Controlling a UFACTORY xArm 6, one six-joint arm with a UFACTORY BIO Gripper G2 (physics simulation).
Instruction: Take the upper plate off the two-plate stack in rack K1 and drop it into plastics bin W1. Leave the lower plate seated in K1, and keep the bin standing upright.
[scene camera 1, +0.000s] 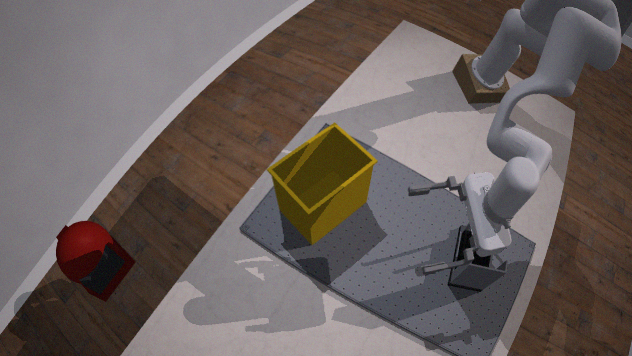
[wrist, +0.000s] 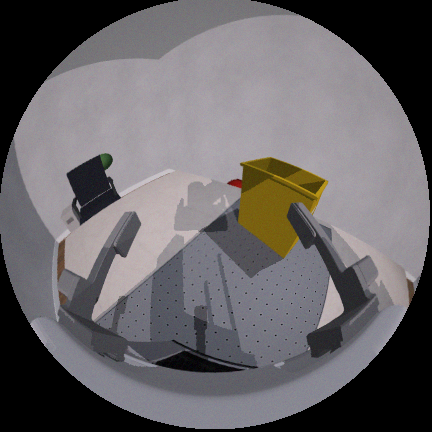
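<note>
The yellow bin W1 stands upright on the perforated board, its inside floor bare in the scene view. The small grey rack K1 stands near the board's right end, partly under the gripper body. Black material, seemingly the upper plate, shows inside the rack. The gripper and lower frame edge hide much of it, and I cannot tell the two plates apart. My gripper is wide open and empty. Its body is above the rack, with the fingers reaching out toward the bin side.
The perforated grey board lies on the pale table. A red rounded object is beyond the table. A dark chair-like object and a green ball show at the wrist view's left.
</note>
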